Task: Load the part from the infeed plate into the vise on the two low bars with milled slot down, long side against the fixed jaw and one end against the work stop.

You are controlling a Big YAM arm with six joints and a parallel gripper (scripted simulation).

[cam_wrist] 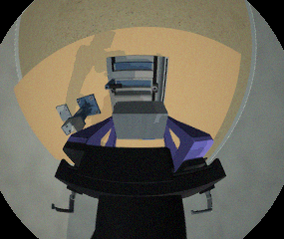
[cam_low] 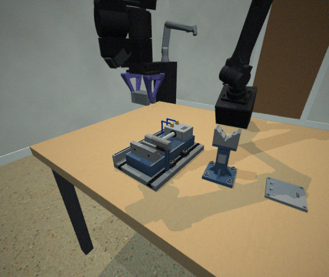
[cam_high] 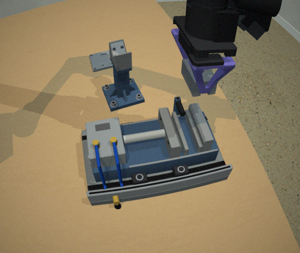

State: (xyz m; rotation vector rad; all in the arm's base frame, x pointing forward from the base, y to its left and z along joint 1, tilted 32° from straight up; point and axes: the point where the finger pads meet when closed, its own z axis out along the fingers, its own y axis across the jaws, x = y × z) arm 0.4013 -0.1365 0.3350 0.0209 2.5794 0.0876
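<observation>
The grey part lies 1 cm below my hand. The rest, counted from my hand: fixed jaw (3 cm ahead, 2 cm to the left, 16 cm below); then black work stop (6 cm to the left, 15 cm below); then moving jaw (3 cm behind, 2 cm to the left, 16 cm below).
</observation>
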